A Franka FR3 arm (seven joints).
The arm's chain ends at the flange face. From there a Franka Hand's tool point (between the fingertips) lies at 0.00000 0.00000 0.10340 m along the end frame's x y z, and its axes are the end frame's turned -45 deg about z.
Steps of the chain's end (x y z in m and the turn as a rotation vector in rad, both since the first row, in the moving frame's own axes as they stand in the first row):
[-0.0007, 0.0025, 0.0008, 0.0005, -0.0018, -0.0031]
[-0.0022, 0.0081, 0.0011, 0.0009, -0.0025, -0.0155]
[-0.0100, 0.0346, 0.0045, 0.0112, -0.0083, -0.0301]
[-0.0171, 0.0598, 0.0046, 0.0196, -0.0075, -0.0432]
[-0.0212, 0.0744, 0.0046, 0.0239, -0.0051, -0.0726]
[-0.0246, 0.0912, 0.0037, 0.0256, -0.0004, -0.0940]
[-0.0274, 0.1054, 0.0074, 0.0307, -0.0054, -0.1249]
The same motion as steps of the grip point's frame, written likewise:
[-0.0024, 0.0011, 0.0008, 0.0016, -0.0009, -0.0031]
[-0.0074, 0.0039, 0.0011, 0.0024, -0.0011, -0.0155]
[-0.0313, 0.0160, 0.0045, 0.0138, 0.0021, -0.0301]
[-0.0535, 0.0282, 0.0046, 0.0192, 0.0086, -0.0432]
[-0.0663, 0.0354, 0.0046, 0.0205, 0.0133, -0.0726]
[-0.0801, 0.0451, 0.0037, 0.0184, 0.0178, -0.0940]
[-0.0922, 0.0524, 0.0073, 0.0255, 0.0179, -0.1249]

